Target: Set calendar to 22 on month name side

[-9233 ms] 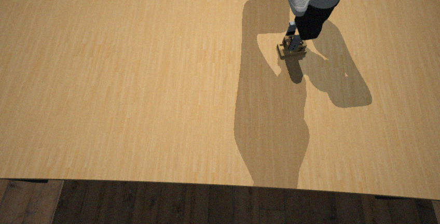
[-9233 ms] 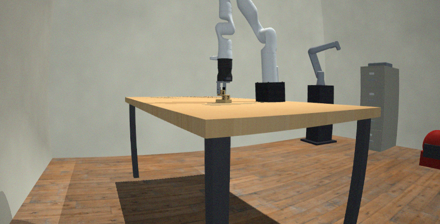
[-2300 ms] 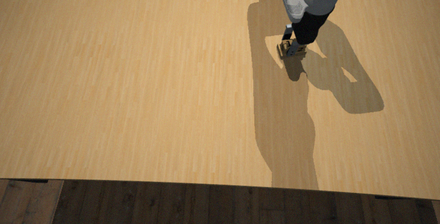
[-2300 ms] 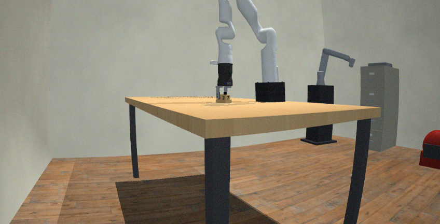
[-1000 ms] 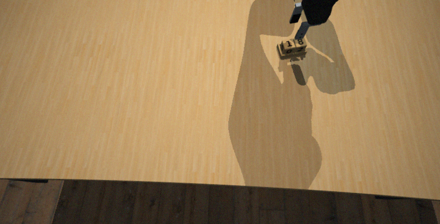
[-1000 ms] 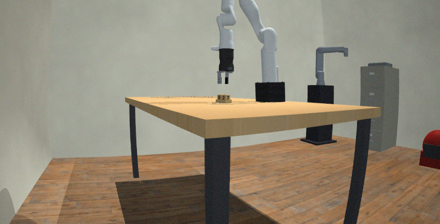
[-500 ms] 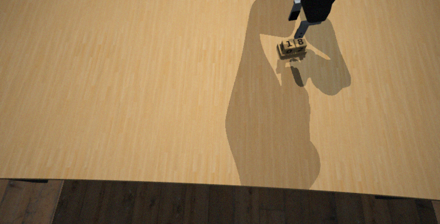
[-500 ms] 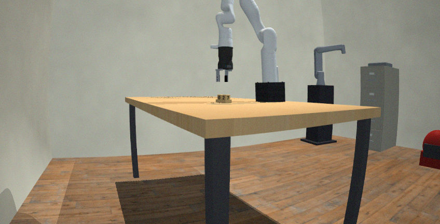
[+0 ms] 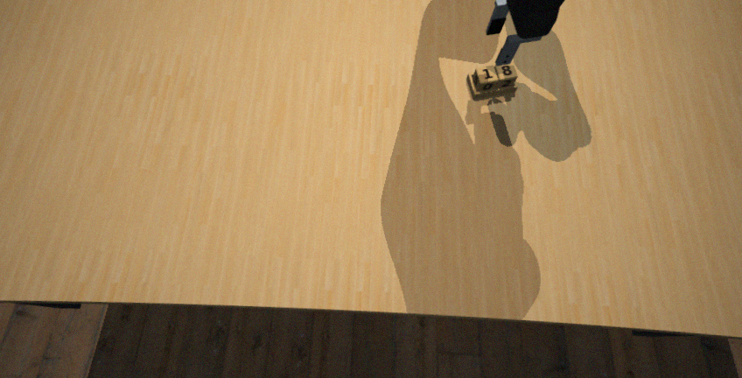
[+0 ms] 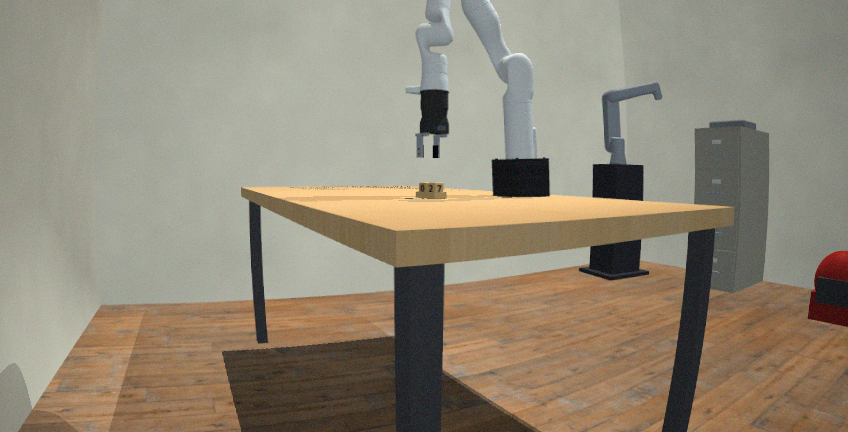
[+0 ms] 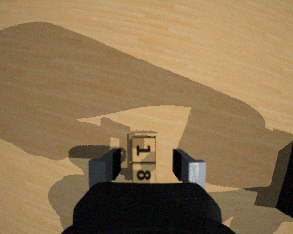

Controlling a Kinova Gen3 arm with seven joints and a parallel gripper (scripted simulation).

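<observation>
The wooden number cube lies 1 cm behind my hand, 3 cm to the left of it and 10 cm below it. Also, from my hand: wooden calendar tray: 2 cm to the left, 12 cm below.
</observation>
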